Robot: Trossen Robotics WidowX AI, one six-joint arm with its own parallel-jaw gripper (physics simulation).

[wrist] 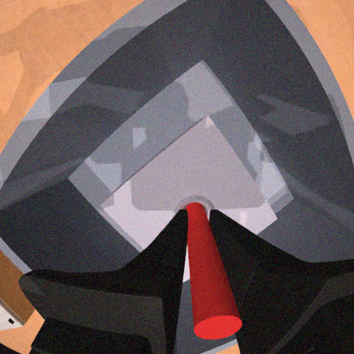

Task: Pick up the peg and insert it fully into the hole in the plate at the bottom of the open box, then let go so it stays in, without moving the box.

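A red peg (pixel 210 270) is held between the fingers of my gripper (pixel 197 215), its near round end toward the camera at the bottom and its far end pointing down into the box. The grey open box (pixel 165 42) surrounds the view, with its dark inner walls. On its floor lies the pale plate (pixel 190 165). Part of a round grey hole rim (pixel 196 198) shows on the plate just beyond the peg's far end. The peg and fingers hide the rest of the hole, and whether the peg's tip is inside it cannot be told.
The box walls rise on all visible sides around the fingers. A wooden table (pixel 35 30) shows outside the box at the upper left and upper right. A brown block-like object (pixel 12 285) with a white part stands outside the box at the lower left.
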